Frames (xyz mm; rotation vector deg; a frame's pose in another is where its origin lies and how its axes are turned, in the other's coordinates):
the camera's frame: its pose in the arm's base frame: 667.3 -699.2 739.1 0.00 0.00 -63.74
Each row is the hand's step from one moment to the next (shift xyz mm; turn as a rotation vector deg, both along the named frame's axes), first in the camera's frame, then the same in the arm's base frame.
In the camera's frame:
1: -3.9 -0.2 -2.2 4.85 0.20 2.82
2: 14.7 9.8 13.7 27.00 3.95 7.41
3: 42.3 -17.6 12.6 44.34 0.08 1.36
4: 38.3 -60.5 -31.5 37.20 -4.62 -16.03
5: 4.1 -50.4 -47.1 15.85 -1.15 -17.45
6: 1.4 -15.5 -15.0 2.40 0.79 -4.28
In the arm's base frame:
1: -1.9 3.4 -2.2 2.33 -4.26 2.82
2: 15.3 -8.8 13.7 15.49 -22.47 7.41
3: 2.9 -45.7 12.6 19.69 -39.73 1.36
4: -37.3 -61.1 -31.5 12.32 -35.40 -16.03
5: -43.4 -26.0 -47.1 5.98 -14.72 -17.45
6: -13.3 -8.1 -15.0 1.77 -1.80 -4.28

